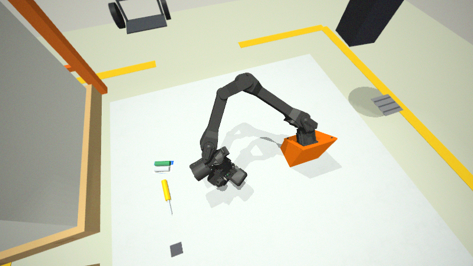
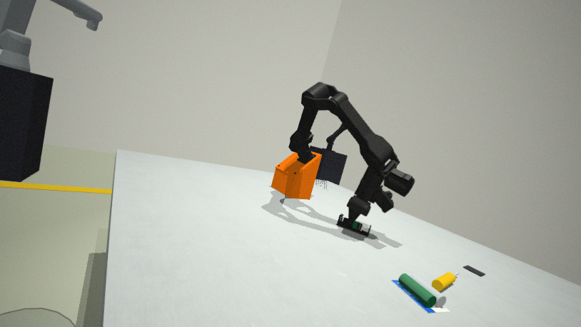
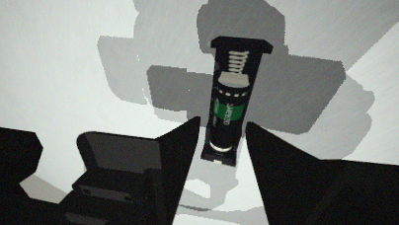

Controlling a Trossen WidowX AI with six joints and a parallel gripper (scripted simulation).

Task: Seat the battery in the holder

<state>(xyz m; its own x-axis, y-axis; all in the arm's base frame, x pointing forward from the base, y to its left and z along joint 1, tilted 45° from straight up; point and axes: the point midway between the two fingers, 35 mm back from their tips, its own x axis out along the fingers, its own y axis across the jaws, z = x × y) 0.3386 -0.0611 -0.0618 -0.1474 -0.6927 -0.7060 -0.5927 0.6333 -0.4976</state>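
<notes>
The battery lies right at my gripper tip. The rest, counted from my gripper tip: yellow-handled screwdriver: 29 cm ahead, 4 cm to the left, 1 cm below.
</notes>
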